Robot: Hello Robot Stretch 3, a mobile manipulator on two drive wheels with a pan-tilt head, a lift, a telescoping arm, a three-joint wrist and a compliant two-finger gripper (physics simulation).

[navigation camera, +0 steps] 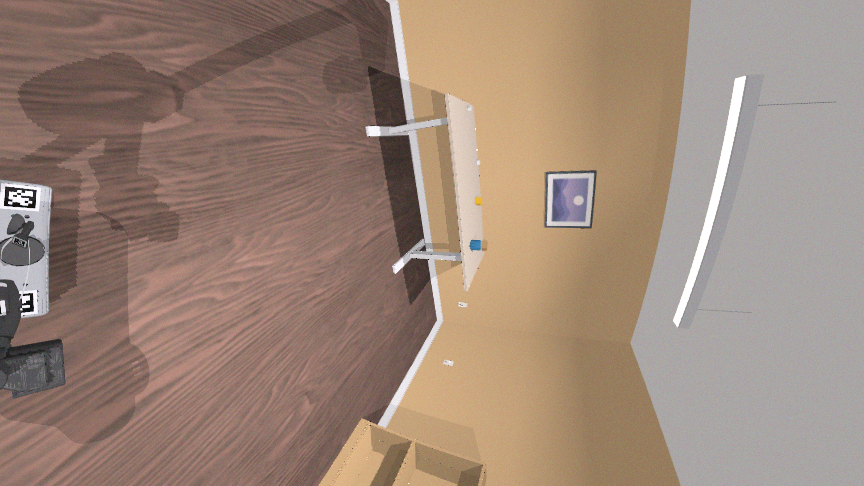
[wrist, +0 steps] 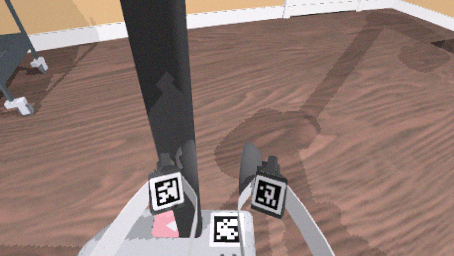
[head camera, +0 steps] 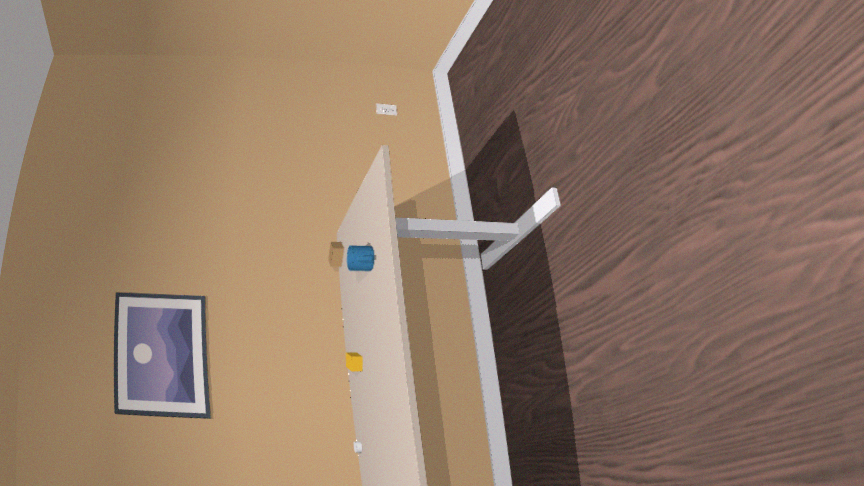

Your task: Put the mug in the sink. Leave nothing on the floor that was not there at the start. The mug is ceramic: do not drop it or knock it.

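Seen in the pictures: gripper, fingertip midpoint: (wrist: 219,159); robot's base at its link origin: (navigation camera: 21,248).
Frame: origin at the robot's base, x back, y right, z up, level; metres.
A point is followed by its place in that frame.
A blue cylindrical vessel (head camera: 360,258) @[x -2.075, y -0.061, z 0.781 m] (navigation camera: 475,244) @[x -2.112, y -0.068, z 0.769 m], which looks like the mug, stands upright near one end of a long white-topped table (head camera: 375,314) @[x -2.083, y -0.257, z 0.721 m] (navigation camera: 464,157) @[x -1.870, y -0.751, z 0.721 m] against the wall. Its handle is hard to make out. The sink does not show in these views. My gripper (wrist: 219,159) @[x 0.019, y -0.078, z 0.421 m] is open in the wrist view, with no object between its fingertips. It is over my own base, beside the dark mast, well away from the table and the blue vessel.
A tan block (head camera: 335,253) @[x -2.611, y -0.060, z 0.756 m] is behind the blue vessel. A yellow block (head camera: 354,362) @[x -2.260, y -0.470, z 0.753 m] (navigation camera: 477,200) @[x -2.262, y -0.476, z 0.742 m] and a small white item (head camera: 357,447) @[x -2.281, y -0.848, z 0.740 m] are farther along the table. A wooden shelf unit (navigation camera: 353,453) @[x -1.337, y 1.570, z 0.101 m] stands near the corner. A dark wheeled cart (wrist: 12,52) @[x 0.817, y -0.763, z 0.179 m] is at the wrist view's left.
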